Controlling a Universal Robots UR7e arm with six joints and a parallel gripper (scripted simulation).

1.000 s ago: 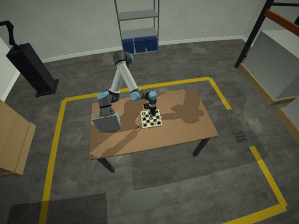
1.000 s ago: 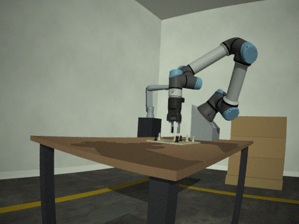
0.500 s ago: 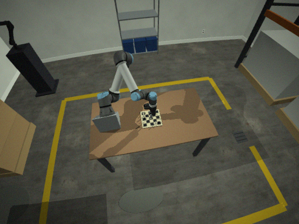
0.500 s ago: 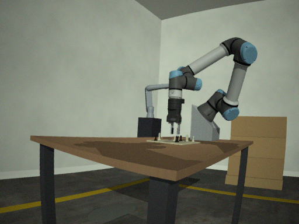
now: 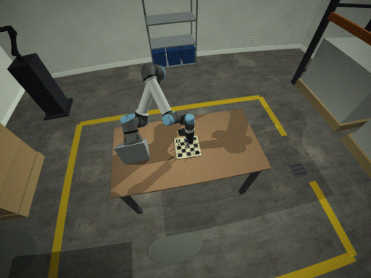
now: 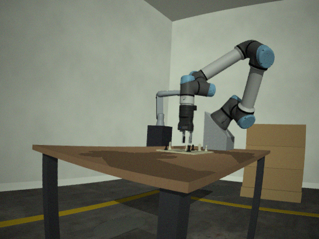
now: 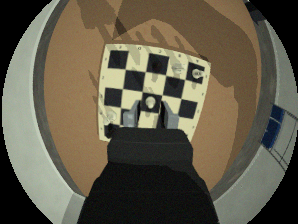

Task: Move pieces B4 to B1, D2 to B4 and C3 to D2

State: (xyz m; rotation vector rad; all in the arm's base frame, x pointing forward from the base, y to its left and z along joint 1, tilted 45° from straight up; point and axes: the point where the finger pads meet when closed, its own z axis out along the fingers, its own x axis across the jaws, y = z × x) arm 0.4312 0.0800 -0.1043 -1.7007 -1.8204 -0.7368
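The chessboard lies 60 mm below my hand. From my hand the other things lie so: black piece 40 mm ahead, 40 mm to the left, 40 mm below; white piece 70 mm behind, 40 mm to the left, 40 mm below.
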